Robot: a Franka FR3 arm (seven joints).
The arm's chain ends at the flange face. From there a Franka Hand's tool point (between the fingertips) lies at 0.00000 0.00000 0.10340 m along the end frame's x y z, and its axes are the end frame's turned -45 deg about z.
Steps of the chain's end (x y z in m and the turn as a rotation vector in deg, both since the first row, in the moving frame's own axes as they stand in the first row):
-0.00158, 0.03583, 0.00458, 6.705, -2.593, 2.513
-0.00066, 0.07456, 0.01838, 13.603, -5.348, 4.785
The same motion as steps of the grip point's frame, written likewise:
-0.02096, 0.01250, 0.00377, 6.575, 2.908, 2.513
-0.04178, 0.02880, 0.01504, 13.400, 5.837, 4.785

